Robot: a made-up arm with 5 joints. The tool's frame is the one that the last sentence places.
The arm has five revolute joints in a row. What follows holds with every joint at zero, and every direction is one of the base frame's. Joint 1 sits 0.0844 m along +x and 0.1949 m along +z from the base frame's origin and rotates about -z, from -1.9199 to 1.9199 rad. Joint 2 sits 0.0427 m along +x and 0.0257 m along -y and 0.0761 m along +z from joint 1 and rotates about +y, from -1.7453 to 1.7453 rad. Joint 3 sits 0.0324 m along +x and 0.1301 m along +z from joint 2 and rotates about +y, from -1.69 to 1.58 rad. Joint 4 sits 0.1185 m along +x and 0.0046 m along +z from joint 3 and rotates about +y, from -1.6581 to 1.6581 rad. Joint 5 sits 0.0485 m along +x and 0.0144 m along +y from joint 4 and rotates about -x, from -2.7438 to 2.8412 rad. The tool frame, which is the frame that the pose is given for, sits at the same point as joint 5; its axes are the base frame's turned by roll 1.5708, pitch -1.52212 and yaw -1.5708 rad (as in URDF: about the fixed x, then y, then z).
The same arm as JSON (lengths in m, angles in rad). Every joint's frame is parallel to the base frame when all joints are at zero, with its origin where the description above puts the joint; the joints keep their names.
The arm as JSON. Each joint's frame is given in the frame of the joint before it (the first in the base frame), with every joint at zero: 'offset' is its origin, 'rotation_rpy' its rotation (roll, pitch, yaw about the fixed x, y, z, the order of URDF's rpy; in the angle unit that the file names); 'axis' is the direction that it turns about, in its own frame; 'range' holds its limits. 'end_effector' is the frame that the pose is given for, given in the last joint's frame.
{
  "length_unit": "m",
  "angle_unit": "rad",
  "chain": [
    {
      "id": "joint 1",
      "offset": [
        0.0844,
        0.0,
        0.1949
      ],
      "rotation_rpy": [
        0.0,
        0.0,
        0.0
      ],
      "axis": [
        0.0,
        0.0,
        -1.0
      ],
      "range": [
        -1.9199,
        1.9199
      ]
    },
    {
      "id": "joint 2",
      "offset": [
        0.0427,
        -0.0257,
        0.0761
      ],
      "rotation_rpy": [
        0.0,
        0.0,
        0.0
      ],
      "axis": [
        0.0,
        1.0,
        0.0
      ],
      "range": [
        -1.7453,
        1.7453
      ]
    },
    {
      "id": "joint 3",
      "offset": [
        0.0324,
        0.0,
        0.1301
      ],
      "rotation_rpy": [
        0.0,
        0.0,
        0.0
      ],
      "axis": [
        0.0,
        1.0,
        0.0
      ],
      "range": [
        -1.69,
        1.58
      ]
    },
    {
      "id": "joint 4",
      "offset": [
        0.1185,
        0.0,
        0.0046
      ],
      "rotation_rpy": [
        0.0,
        0.0,
        0.0
      ],
      "axis": [
        0.0,
        1.0,
        0.0
      ],
      "range": [
        -1.6581,
        1.6581
      ]
    },
    {
      "id": "joint 5",
      "offset": [
        0.0485,
        0.0144,
        0.0
      ],
      "rotation_rpy": [
        0.0,
        0.0,
        0.0
      ],
      "axis": [
        -1.0,
        0.0,
        0.0
      ],
      "range": [
        -2.7438,
        2.8412
      ]
    }
  ],
  "end_effector": {
    "offset": [
      0.0,
      0.0,
      0.0
    ],
    "rotation_rpy": [
      1.5708,
      -1.5221,
      -1.5708
    ]
  }
}

